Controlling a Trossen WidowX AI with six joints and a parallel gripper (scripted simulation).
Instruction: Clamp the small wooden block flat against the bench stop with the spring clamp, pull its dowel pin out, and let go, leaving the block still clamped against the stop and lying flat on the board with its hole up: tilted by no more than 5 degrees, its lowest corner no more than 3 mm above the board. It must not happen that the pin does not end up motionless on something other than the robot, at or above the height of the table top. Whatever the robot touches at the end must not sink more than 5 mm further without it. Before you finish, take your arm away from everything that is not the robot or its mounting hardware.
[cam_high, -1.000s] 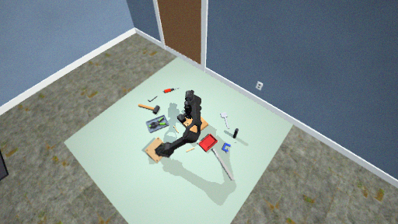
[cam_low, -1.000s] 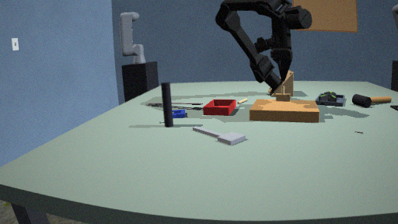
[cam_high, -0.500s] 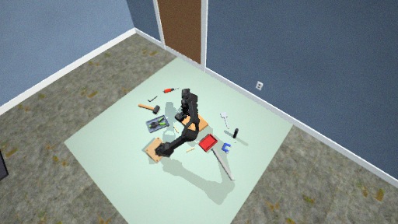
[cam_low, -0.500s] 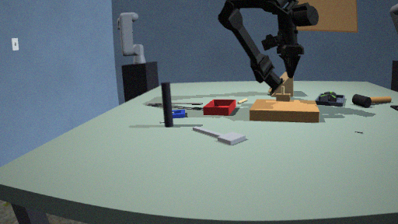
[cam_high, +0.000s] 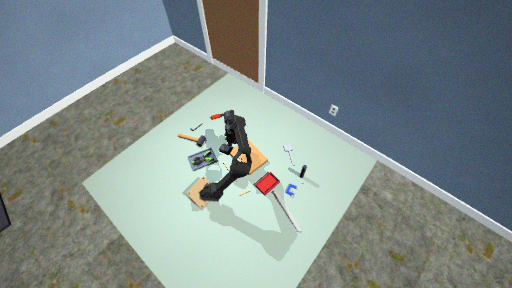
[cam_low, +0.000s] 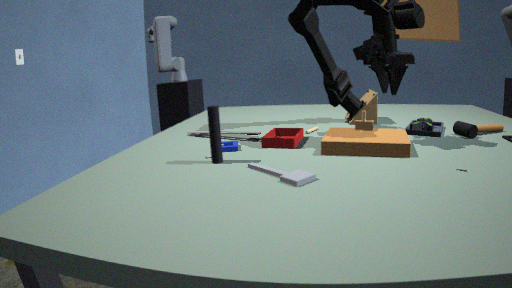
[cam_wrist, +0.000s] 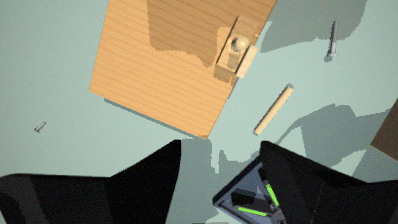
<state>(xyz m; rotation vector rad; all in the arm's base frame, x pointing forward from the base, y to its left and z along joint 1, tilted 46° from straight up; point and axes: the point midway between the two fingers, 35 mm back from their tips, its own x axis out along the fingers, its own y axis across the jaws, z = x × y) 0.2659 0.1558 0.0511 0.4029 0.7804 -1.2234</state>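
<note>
My hand is 15 cm past the blue-grey tray, 14 cm to the right of it and 15 cm above it. Also, from my hand: wooden board (6 cm ahead, 6 cm to the right, 14 cm below); then small wooden block (6 cm to the right, 11 cm below); then dowel pin (1 cm ahead, 6 cm to the right, 10 cm below).
</note>
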